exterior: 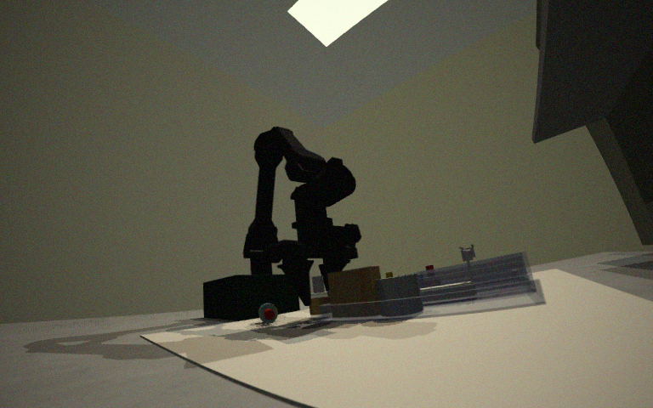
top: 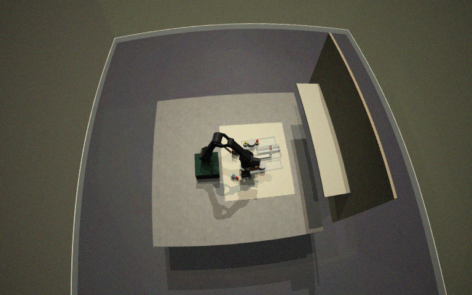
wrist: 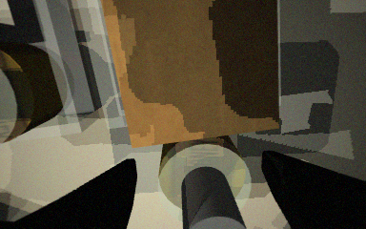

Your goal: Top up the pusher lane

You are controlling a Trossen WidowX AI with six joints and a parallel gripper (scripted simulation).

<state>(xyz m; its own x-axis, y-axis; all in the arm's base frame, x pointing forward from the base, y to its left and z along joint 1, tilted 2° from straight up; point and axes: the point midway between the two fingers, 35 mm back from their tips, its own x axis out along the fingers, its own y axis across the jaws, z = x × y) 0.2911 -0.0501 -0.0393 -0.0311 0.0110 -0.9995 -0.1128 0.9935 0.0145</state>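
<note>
Now: the brown box 7 cm ahead of my gripper tip, 1 cm to the left of it and 1 cm above it. Also, from my gripper tip: long pale shelf (54 cm ahead, 15 cm to the left, 34 cm above); thin black stick (16 cm behind, 19 cm to the left, 2 cm below); sprung lane (17 cm ahead, 14 cm to the left, 1 cm below).
</note>
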